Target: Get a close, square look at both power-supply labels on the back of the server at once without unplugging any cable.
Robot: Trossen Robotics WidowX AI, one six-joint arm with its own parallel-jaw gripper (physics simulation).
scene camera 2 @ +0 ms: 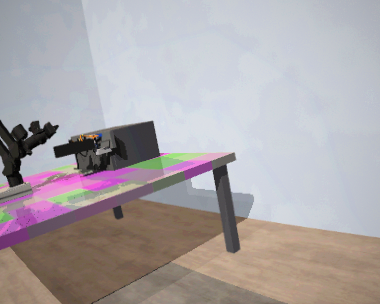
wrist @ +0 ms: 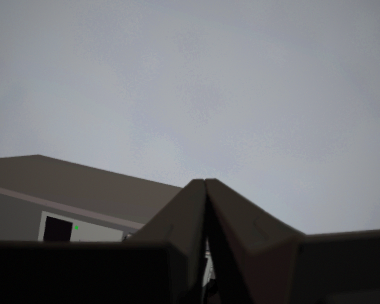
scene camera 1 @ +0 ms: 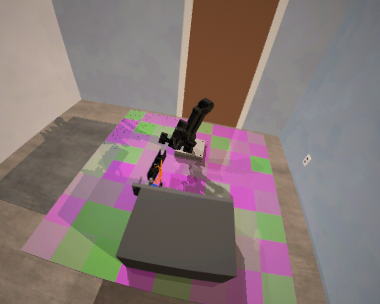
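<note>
The server is a large grey box on the table, its back towards the arm. In the wrist view its back edge crosses the lower left. A pale power-supply panel with a dark square and a green light shows below that edge, cut off by the fingers. No label can be read, and a second power supply cannot be made out. Orange cables stand at the server's back. My gripper is shut and empty, raised behind the server and apart from it.
A black bar sticks out from the server's back towards the arm, beside the cables. The arm stands on a pale base plate. The table is checkered. A wall fills the upper wrist view.
</note>
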